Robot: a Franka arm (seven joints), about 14 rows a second.
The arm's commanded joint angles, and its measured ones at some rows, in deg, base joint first. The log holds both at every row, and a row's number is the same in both.
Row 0, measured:
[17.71 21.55 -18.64 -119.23 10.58 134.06 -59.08]
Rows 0 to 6, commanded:
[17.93 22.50 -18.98 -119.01 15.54 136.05 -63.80]
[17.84 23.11 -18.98 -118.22 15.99 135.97 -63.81]
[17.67 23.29 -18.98 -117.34 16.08 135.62 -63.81]
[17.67 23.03 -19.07 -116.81 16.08 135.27 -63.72]
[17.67 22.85 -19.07 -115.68 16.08 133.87 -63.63]
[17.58 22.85 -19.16 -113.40 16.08 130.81 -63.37]
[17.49 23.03 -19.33 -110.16 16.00 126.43 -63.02]
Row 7, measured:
[17.62 22.68 -18.83 -115.53 14.41 132.57 -61.50]
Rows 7 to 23, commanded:
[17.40 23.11 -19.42 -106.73 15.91 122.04 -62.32]
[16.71 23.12 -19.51 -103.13 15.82 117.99 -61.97]
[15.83 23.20 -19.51 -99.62 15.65 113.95 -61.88]
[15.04 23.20 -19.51 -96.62 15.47 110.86 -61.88]
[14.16 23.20 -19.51 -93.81 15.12 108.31 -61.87]
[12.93 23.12 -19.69 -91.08 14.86 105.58 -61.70]
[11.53 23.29 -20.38 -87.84 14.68 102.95 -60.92]
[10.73 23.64 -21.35 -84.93 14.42 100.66 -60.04]
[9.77 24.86 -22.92 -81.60 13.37 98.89 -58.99]
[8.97 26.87 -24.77 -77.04 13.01 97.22 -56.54]
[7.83 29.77 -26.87 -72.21 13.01 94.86 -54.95]
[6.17 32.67 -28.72 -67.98 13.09 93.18 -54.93]
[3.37 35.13 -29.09 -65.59 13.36 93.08 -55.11]
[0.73 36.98 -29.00 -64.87 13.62 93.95 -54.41]
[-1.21 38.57 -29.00 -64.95 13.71 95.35 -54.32]
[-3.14 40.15 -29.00 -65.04 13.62 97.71 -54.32]
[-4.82 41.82 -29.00 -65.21 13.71 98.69 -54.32]
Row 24, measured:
[-1.58 36.62 -28.98 -69.24 13.40 98.02 -55.66]
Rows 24 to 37, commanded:
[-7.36 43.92 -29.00 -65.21 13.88 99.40 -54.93]
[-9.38 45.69 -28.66 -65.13 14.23 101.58 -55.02]
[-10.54 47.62 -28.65 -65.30 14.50 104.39 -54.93]
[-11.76 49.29 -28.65 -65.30 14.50 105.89 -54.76]
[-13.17 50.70 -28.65 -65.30 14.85 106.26 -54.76]
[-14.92 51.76 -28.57 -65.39 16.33 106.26 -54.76]
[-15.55 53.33 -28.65 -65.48 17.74 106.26 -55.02]
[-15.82 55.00 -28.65 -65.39 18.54 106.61 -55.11]
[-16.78 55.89 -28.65 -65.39 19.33 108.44 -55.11]
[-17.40 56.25 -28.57 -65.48 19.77 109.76 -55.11]
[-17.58 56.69 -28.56 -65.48 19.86 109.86 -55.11]
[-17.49 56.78 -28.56 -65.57 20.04 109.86 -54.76]
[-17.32 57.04 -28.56 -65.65 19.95 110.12 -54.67]
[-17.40 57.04 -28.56 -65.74 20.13 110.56 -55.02]
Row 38, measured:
[-16.71 55.68 -28.86 -68.13 18.86 110.49 -55.53]
